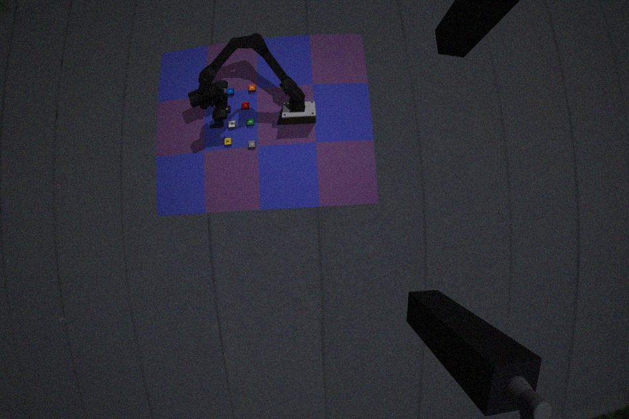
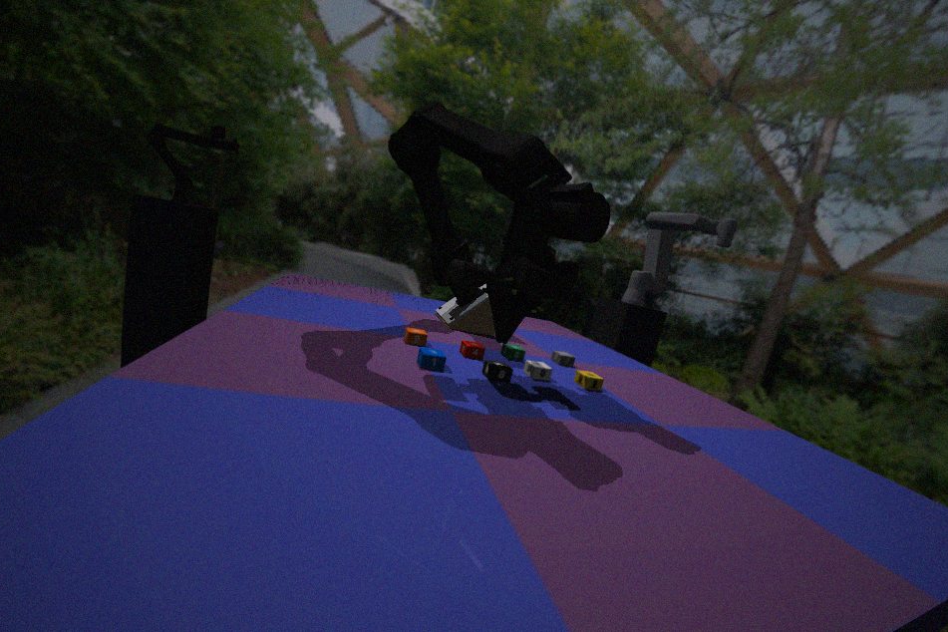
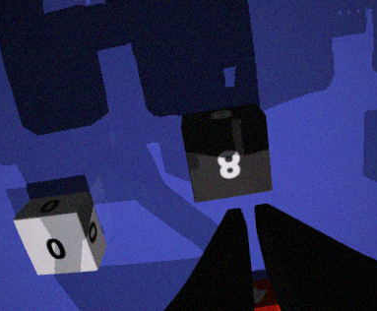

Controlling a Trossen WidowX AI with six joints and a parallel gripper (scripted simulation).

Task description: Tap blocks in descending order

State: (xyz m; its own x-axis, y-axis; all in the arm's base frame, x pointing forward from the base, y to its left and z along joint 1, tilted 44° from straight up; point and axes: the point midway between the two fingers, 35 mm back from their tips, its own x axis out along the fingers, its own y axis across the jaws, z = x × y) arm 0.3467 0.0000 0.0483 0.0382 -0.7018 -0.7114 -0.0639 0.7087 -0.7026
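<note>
My gripper tip is now 10 mm short of the black block and 40 mm above it. Also, from my gripper tip: white block: 30 mm behind, 80 mm to the left, 40 mm below; then red block: 90 mm behind, 10 mm to the right, 40 mm below; then blue block: 90 mm to the right, 40 mm below.
</note>
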